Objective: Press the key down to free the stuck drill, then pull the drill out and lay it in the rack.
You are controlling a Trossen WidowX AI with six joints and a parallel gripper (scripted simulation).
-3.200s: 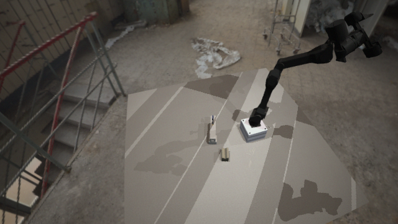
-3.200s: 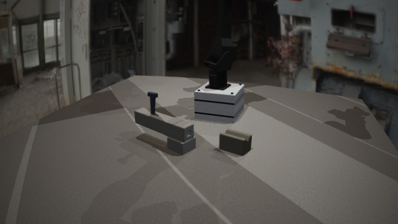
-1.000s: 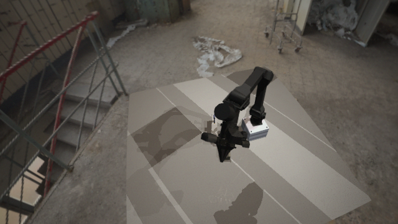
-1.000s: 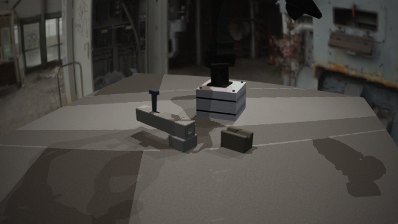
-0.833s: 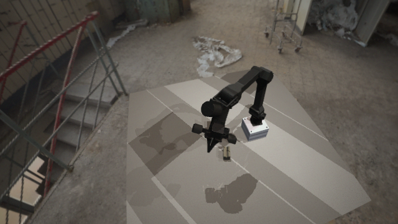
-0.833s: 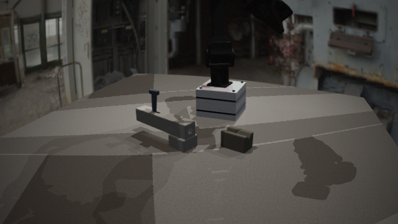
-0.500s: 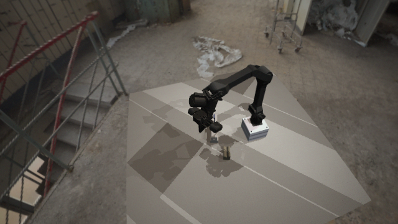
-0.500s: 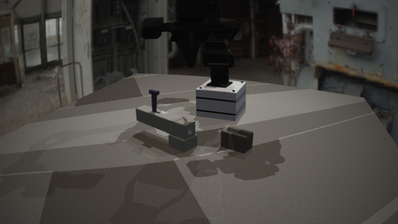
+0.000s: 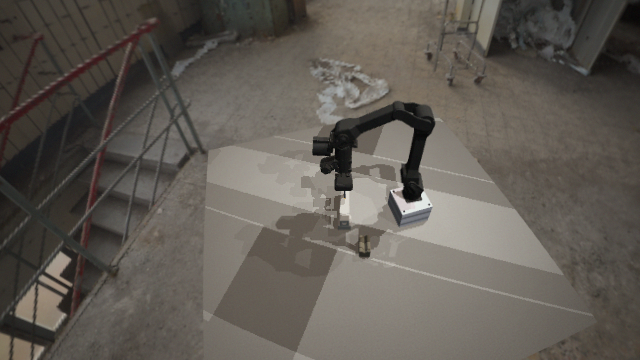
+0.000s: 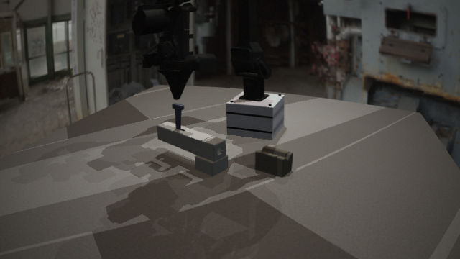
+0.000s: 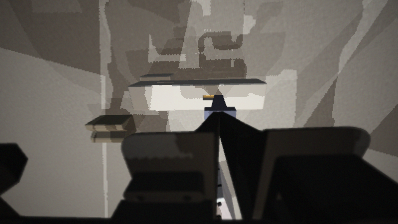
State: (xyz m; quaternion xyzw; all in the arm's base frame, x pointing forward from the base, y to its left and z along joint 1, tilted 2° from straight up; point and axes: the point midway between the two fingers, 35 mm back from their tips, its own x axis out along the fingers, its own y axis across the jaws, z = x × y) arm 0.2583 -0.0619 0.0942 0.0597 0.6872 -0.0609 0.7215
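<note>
My gripper tip is now 50 mm above the dark blue T-shaped key and 10 mm past it. The rest, counted from my gripper tip: drill: 90 mm below, 50 mm to the left; then dark rack: 210 mm to the left, 120 mm below, 40 mm behind; then grey fixture block: 100 mm below, 30 mm to the left.
</note>
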